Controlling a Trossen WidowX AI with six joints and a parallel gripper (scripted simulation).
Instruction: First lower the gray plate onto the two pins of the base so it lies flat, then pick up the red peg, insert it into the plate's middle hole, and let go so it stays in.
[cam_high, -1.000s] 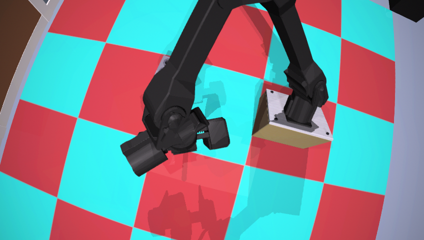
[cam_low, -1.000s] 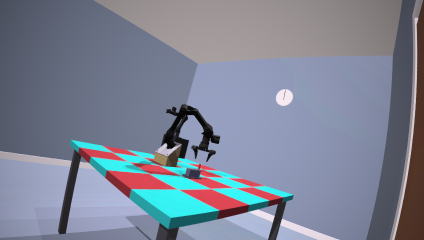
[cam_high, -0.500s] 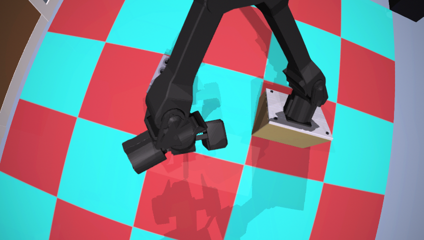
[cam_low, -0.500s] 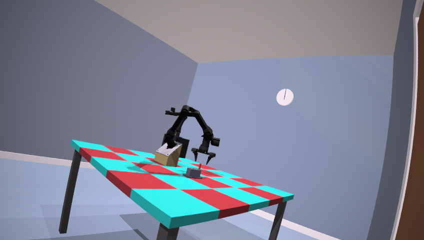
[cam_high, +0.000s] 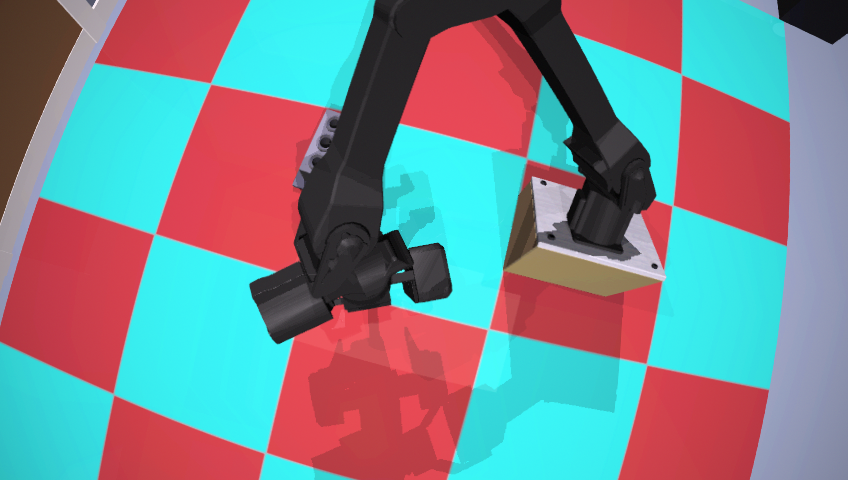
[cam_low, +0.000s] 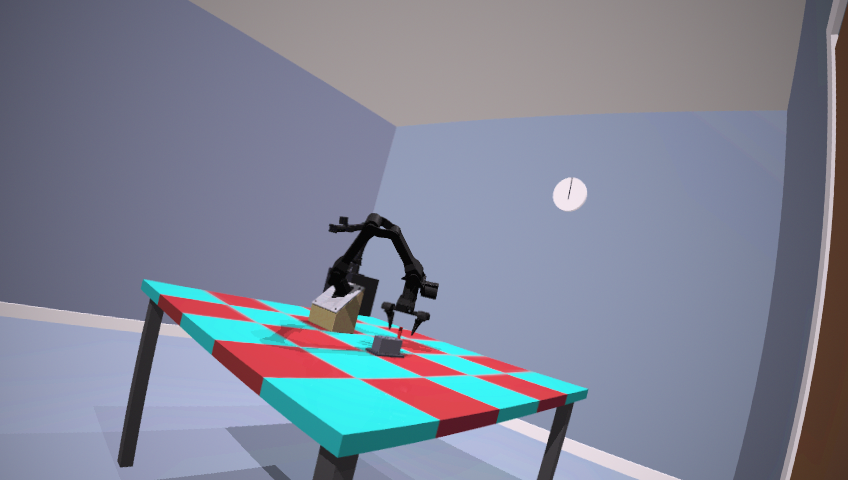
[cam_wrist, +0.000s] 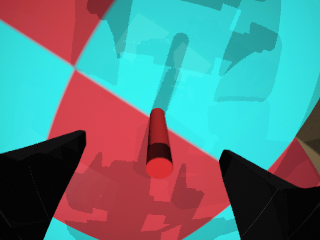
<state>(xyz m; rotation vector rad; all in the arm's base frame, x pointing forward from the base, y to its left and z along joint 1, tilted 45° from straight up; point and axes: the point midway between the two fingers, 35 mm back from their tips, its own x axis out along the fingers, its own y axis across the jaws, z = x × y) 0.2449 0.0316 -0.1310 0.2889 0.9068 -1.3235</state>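
Now: gripper tip 2 cm above the red peg. Also, from my gripper tip: gray plate (11 cm ahead, 18 cm to the right, 1 cm below); then dark base (11 cm ahead, 18 cm to the right, 5 cm below).
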